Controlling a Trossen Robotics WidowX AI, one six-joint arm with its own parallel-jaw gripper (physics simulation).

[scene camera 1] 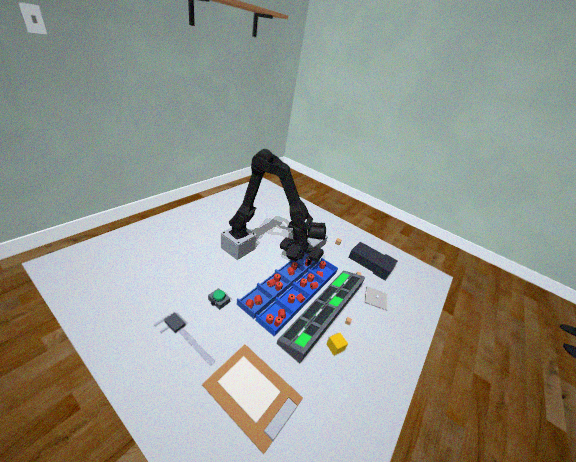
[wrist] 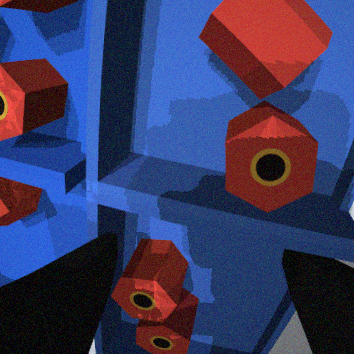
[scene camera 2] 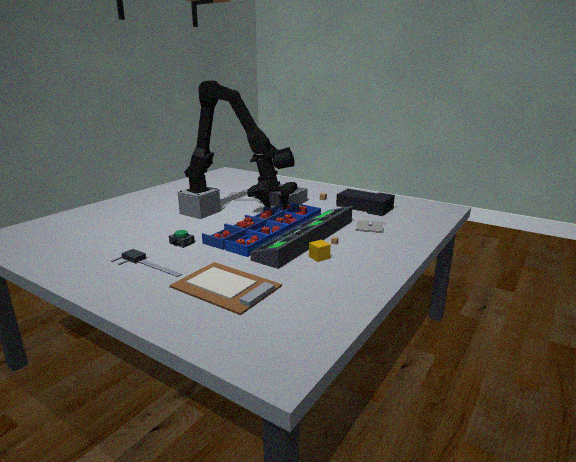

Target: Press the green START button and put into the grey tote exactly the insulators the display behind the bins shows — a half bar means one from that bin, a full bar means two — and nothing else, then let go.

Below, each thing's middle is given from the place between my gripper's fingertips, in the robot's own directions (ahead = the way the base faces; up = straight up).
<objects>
Right now my hand is 31 cm to the right of the black box (scene camera 2: 379, 204), 18 cm short of it and 1 cm below it.
</objects>
